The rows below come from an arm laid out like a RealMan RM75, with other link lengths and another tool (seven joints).
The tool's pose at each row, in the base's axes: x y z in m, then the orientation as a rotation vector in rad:
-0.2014, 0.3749, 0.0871, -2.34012, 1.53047, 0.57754
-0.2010, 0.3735, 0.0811, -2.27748, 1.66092, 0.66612
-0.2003, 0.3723, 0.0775, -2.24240, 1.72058, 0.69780
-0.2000, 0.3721, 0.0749, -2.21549, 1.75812, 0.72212
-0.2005, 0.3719, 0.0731, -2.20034, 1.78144, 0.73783
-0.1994, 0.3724, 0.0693, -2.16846, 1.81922, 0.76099
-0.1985, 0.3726, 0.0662, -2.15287, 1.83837, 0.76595
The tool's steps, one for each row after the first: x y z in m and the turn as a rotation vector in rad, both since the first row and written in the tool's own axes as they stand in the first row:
0.0041, 0.0003, 0.0046, -0.03870, -0.02515, 0.11156
0.0071, 0.0002, 0.0071, -0.04962, -0.03430, 0.16279
0.0086, 0.0001, 0.0092, -0.05644, -0.04391, 0.19684
0.0094, 0.0006, 0.0108, -0.06237, -0.04906, 0.21767
0.0112, -0.0005, 0.0142, -0.06652, -0.05981, 0.25313
0.0128, -0.0014, 0.0168, -0.06550, -0.06194, 0.27010

